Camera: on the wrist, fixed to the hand. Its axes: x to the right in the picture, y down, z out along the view.
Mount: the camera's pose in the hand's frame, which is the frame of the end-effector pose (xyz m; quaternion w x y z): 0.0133 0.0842 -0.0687 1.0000 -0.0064 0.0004 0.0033
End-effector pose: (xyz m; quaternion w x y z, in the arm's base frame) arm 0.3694 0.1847 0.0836 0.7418 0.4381 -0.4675 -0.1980
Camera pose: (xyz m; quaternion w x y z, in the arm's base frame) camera 0.4257 0.2526 0.1485 0.7454 0.4319 -0.4674 -0.1984
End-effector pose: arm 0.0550 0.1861 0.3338 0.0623 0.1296 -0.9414 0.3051
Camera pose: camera 0.0211 0.2896 0.3448 0.0625 0.1260 -0.9437 0.2993
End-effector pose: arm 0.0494 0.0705 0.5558 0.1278 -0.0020 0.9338 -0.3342
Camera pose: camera 0.0269 0.1775 0.5512 0.1285 0.0004 0.9360 -0.3278
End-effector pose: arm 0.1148 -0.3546 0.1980 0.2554 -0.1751 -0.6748 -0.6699
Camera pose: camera 0.1603 -0.4208 0.2724 0.2568 -0.1787 -0.6698 -0.6734
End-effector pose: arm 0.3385 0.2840 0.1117 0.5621 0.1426 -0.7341 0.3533
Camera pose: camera 0.3328 0.3929 0.1020 0.5621 0.1364 -0.7366 0.3505
